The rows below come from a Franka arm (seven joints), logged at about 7 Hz.
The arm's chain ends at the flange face. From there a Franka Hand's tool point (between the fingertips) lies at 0.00 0.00 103.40 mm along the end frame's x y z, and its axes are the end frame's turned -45 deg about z.
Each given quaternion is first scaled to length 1.
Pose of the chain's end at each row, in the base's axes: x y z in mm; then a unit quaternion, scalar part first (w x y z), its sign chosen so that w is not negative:
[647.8 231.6 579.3 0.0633 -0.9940 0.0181 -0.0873]
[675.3 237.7 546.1 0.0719 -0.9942 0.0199 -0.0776]
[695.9 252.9 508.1 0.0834 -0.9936 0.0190 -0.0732]
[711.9 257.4 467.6 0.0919 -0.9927 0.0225 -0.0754]
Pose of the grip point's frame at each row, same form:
[666.0 244.3 478.3 0.0251 -0.9253 -0.3637 -0.1049]
[691.6 252.2 445.0 0.0367 -0.9261 -0.3621 -0.0992]
[711.3 269.8 407.2 0.0490 -0.9253 -0.3627 -0.0995]
[727.8 275.9 367.1 0.0560 -0.9257 -0.3591 -0.1048]

